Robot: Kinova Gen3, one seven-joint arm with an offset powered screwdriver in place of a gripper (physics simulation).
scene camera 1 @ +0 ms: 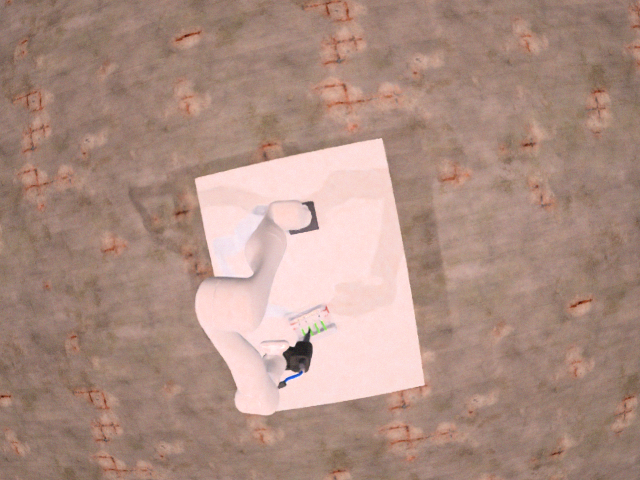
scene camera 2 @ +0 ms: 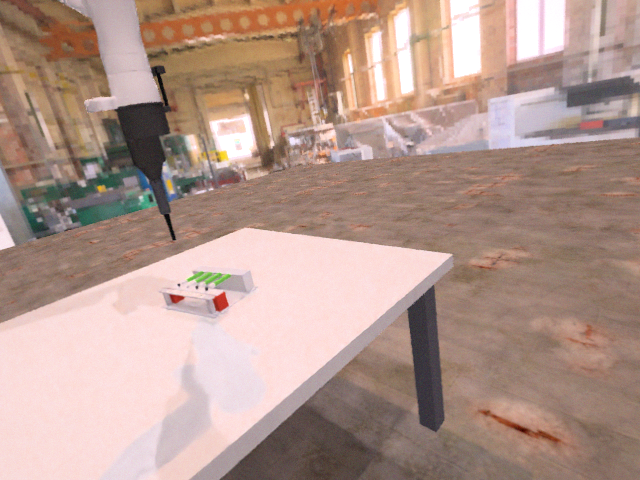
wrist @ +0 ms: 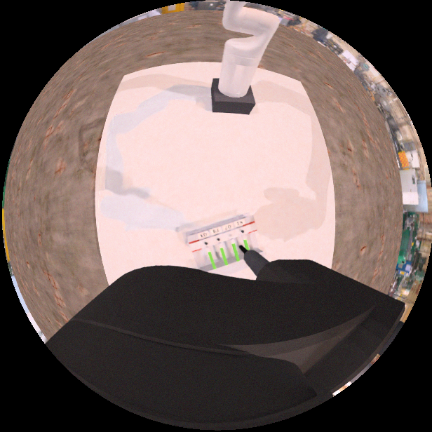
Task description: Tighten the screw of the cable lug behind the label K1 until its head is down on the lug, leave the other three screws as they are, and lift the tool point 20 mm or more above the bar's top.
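Frame: origin at the arm's base, x ahead, y left, z up, level; millimetres.
Seen in the pictures: hand, its tool point: (scene camera 1: 309,329) (scene camera 2: 174,241).
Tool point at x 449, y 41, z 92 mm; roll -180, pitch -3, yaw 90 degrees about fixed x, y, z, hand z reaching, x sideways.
Offsets run from my tool point to a thing's top centre. "spot": to the spot under its first point. Level surfaces: height alone.
The powered screwdriver @(dx +0, dy -2, dz +64 mm) (scene camera 1: 309,330) (scene camera 2: 174,239) (wrist: 241,246) points down and hangs in the air, well above the terminal block. In the wrist view its tip overlaps the green cables near the right end. The label that looks like K1 (wrist: 239,223) is at the block's right end there, upside down and small. The screw behind it @(dx -16, dy +34, dz -108 mm) (wrist: 243,231) (scene camera 2: 178,284) is a small dark dot, at the left end of the row in scene view 2; its height above the lug is too small to tell. The other screws (wrist: 230,235) (wrist: 218,239) (wrist: 206,243) stand in the same row.
Green cables @(spot: dx +42, dy -11, dz -108 mm) (scene camera 2: 208,279) (wrist: 223,256) run from the lugs to a grey rear block @(spot: dx +101, dy -48, dz -125 mm) (scene camera 2: 239,280). The red-ended bar @(spot: dx +9, dy -42, dz -118 mm) (scene camera 2: 199,292) stands opposite them. The white table @(dz -158 mm) (scene camera 1: 351,248) (scene camera 2: 310,294) carries the arm's dark base (scene camera 1: 313,222) (wrist: 233,104).
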